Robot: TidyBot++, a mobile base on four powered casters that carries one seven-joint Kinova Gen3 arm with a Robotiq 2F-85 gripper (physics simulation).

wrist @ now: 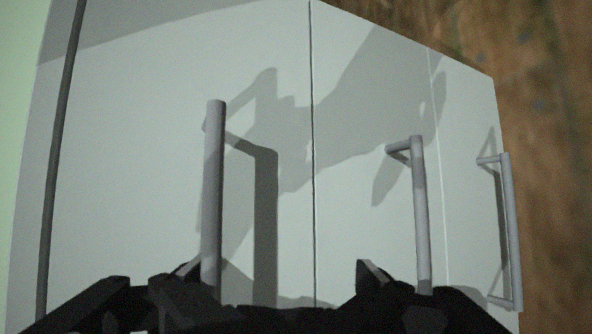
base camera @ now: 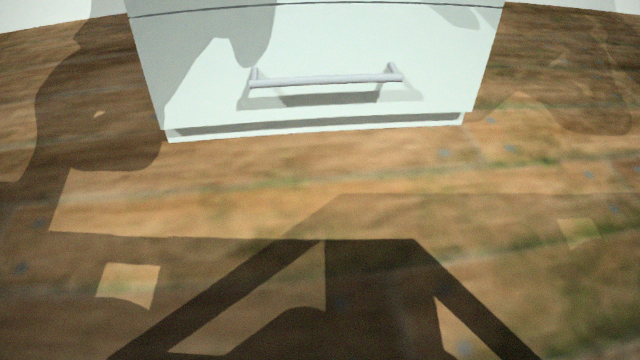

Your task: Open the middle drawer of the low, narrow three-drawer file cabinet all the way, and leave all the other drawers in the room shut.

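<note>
The white file cabinet shows in both views. In the wrist view its three drawer fronts run from left to right: the top drawer with its grey bar handle, the middle drawer with its handle, and the bottom drawer with its handle. All three look shut. The bottom drawer's handle also shows in the base camera view. My gripper is open with nothing between its fingers. Its left finger overlaps the top handle's lower end; its right fingertip lies left of the middle handle.
Wooden floor lies in front of the cabinet, with dark shadows of the robot across it. The arm's shadow falls over the drawer fronts. A pale green surface shows at the wrist view's left edge.
</note>
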